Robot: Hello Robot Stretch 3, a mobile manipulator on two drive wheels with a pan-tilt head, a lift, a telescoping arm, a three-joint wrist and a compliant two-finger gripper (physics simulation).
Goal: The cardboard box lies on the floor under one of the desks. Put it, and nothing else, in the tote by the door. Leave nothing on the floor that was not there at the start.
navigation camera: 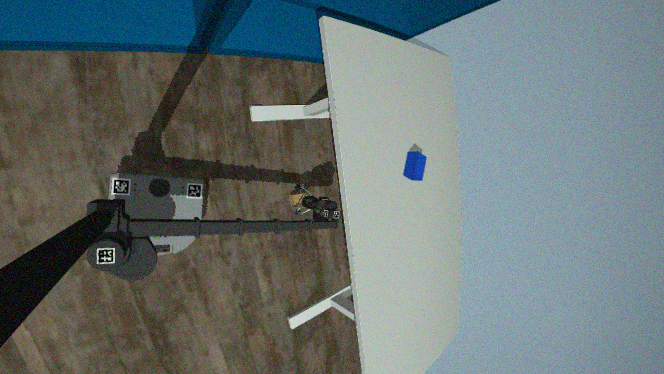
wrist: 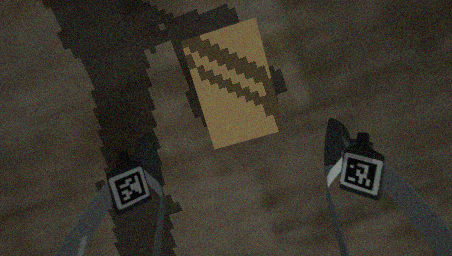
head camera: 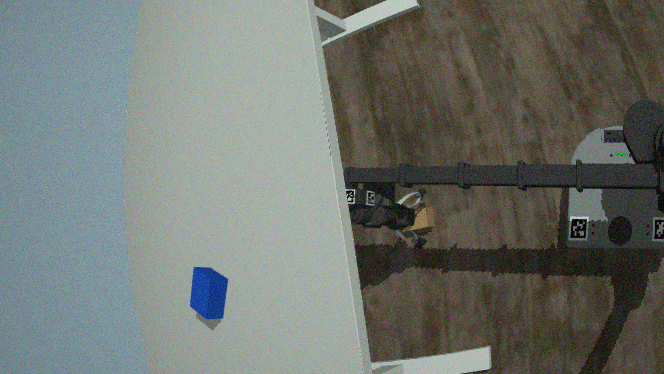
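Where they show: gripper, fingertip midpoint: [navigation camera: 295,199] [wrist: 239,145] [head camera: 424,219]; robot's base at its link origin: [navigation camera: 159,186] [head camera: 618,229].
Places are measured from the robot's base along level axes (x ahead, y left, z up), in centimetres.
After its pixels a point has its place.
The cardboard box [head camera: 426,219] @[x -2.1, y -66.3, z 4.9 cm] [navigation camera: 294,198] @[x -1.9, y -66.5, z 5.0 cm] [wrist: 235,95] @[x -2.1, y -69.9, z 5.0 cm] is a small tan block on the floor, beside the desk's long edge as seen from above. In the wrist view it sits at the upper middle, slightly tilted, with stripes of shadow across its top. My gripper [head camera: 420,218] @[x -2.2, y -66.2, z 6.6 cm] [navigation camera: 298,199] @[x -2.2, y -66.2, z 6.6 cm] [wrist: 239,145] @[x -2.2, y -66.2, z 6.6 cm] is open, its two fingers wide apart with no contact on the box. In the head view the fingertips stand on either side of the box, and the wrist hides part of it. In the wrist view the box is ahead of the fingertips. The tote does not show.
A white desk [head camera: 235,150] @[x -11.5, y -71.1, z 72.0 cm] [navigation camera: 395,240] @[x -11.0, y -70.5, z 72.0 cm] stands over the arm's end, with white legs [head camera: 435,359] @[x 42.6, y -57.5, z 2.5 cm] [navigation camera: 280,113] @[x 43.9, y -54.4, z 2.5 cm] reaching out on both sides. A blue block [head camera: 209,294] @[x 15.7, y -72.2, z 76.4 cm] [navigation camera: 415,166] @[x 15.6, y -72.3, z 76.5 cm] is on its top. A blue wall [navigation camera: 100,25] @[x 60.4, y 28.6, z 7.6 cm] borders the floor. My base [head camera: 607,200] @[x -7.2, y -4.4, z 16.0 cm] [navigation camera: 187,210] @[x -8.2, y -10.8, z 16.0 cm] stands away from the desk.
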